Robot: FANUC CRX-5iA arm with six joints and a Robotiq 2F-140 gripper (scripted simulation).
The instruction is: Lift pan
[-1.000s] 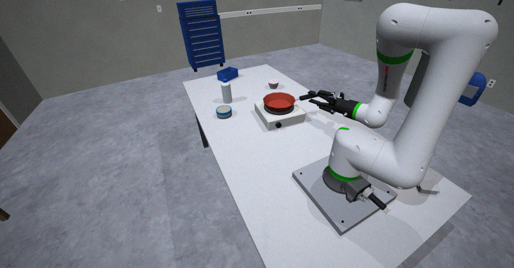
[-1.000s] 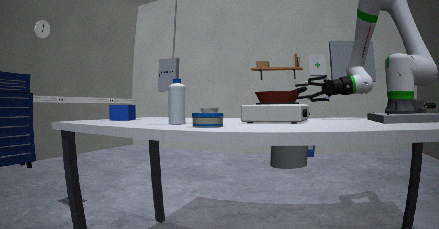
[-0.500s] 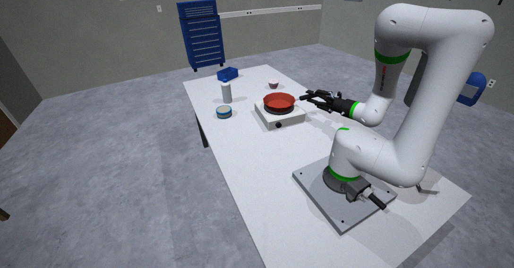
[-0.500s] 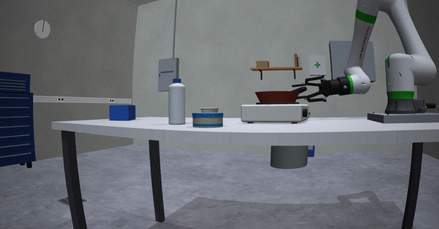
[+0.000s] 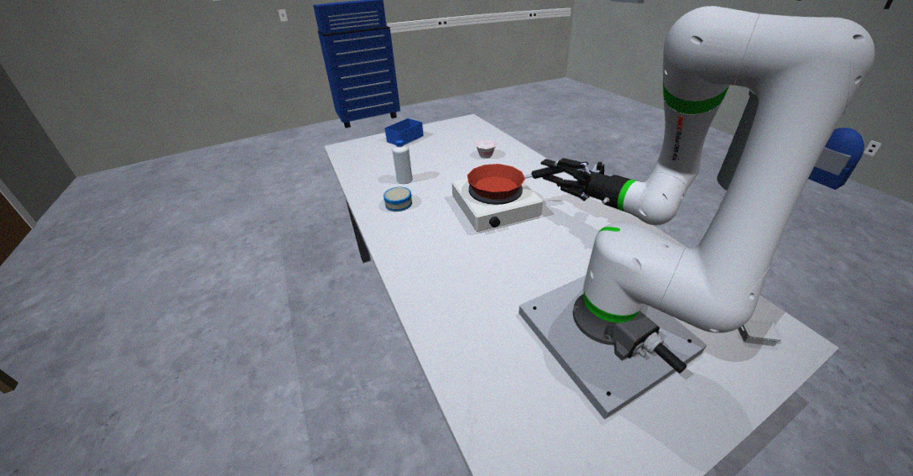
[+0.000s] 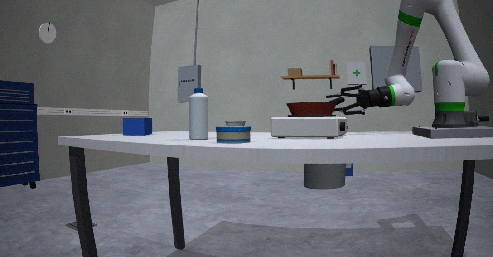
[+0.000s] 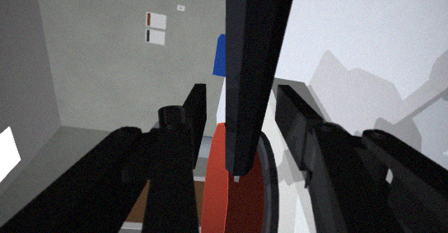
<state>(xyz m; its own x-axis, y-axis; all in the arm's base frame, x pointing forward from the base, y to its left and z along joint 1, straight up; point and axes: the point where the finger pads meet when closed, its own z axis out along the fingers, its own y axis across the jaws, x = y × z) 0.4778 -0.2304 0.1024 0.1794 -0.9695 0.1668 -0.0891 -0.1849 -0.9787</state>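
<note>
Now: hand 120 mm to the right of the red pan, 60 mm short of it and 20 mm above it. The rest, counted from my hand: white bottle 440 mm ahead, 370 mm to the left, 50 mm below; then round blue tin 460 mm to the left, 280 mm ahead, 110 mm below; then white hot plate 170 mm to the left, 100 mm below, 60 mm ahead.
</note>
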